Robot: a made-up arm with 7 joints. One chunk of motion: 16 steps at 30 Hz.
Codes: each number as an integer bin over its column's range. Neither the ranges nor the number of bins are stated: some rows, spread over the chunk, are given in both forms.
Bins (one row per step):
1: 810 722 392 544 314 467
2: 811 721 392 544 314 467
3: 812 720 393 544 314 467
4: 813 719 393 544 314 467
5: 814 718 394 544 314 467
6: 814 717 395 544 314 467
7: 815 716 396 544 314 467
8: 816 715 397 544 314 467
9: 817 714 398 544 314 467
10: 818 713 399 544 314 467
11: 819 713 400 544 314 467
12: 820 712 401 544 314 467
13: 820 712 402 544 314 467
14: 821 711 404 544 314 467
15: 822 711 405 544 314 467
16: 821 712 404 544 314 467
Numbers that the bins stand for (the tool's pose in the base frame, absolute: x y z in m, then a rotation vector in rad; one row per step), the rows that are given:
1: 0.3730 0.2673 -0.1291 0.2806 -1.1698 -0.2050
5: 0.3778 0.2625 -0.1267 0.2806 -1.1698 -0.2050
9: 0.3814 0.2577 -0.1219 0.2806 -1.1698 -0.2050
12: 0.3850 0.2553 -0.1183 0.2806 -1.1698 -0.2050
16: 0.3862 0.2553 -0.1147 0.2806 -1.1698 -0.2050
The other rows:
2: 0.3742 0.2661 -0.1291 0.2806 -1.1698 -0.2050
3: 0.3754 0.2649 -0.1279 0.2806 -1.1698 -0.2050
4: 0.3766 0.2637 -0.1279 0.2806 -1.1698 -0.2050
6: 0.3778 0.2613 -0.1255 0.2806 -1.1698 -0.2050
7: 0.3790 0.2601 -0.1243 0.2806 -1.1698 -0.2050
8: 0.3802 0.2589 -0.1231 0.2806 -1.1698 -0.2050
10: 0.3826 0.2565 -0.1207 0.2806 -1.1698 -0.2050
11: 0.3838 0.2565 -0.1195 0.2806 -1.1698 -0.2050
13: 0.3850 0.2553 -0.1171 0.2806 -1.1698 -0.2050
14: 0.3862 0.2541 -0.1147 0.2806 -1.1698 -0.2050
15: 0.3874 0.2541 -0.1135 0.2806 -1.1698 -0.2050

